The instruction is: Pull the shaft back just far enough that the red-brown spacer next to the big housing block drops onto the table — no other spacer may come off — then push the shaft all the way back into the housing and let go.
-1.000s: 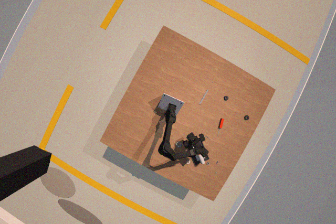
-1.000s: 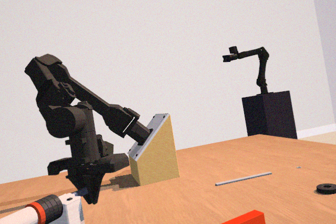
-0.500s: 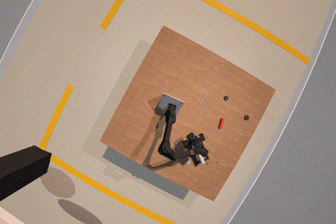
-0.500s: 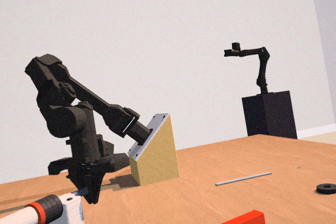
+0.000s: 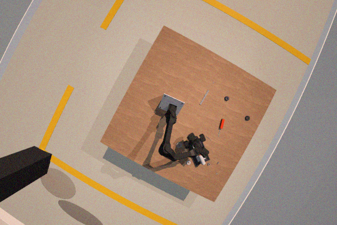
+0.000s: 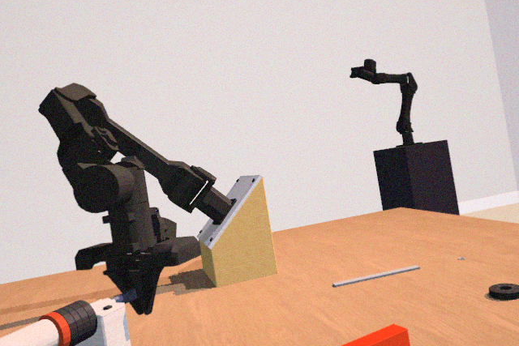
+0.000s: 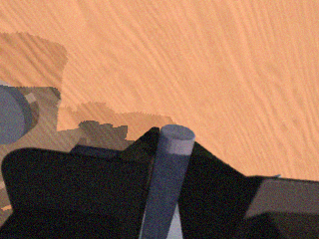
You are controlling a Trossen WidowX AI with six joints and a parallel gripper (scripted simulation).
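Right now the blue-grey shaft is 50 mm ahead of my gripper tip, 60 mm to the right of it and 30 mm above it. The rest, counted from my gripper tip: black collar: 90 mm ahead, 100 mm to the right, 30 mm above; then orange-red ring: 100 mm ahead, 110 mm to the right, 30 mm above; then black spacer: 90 mm ahead, 90 mm to the right, 30 mm above.
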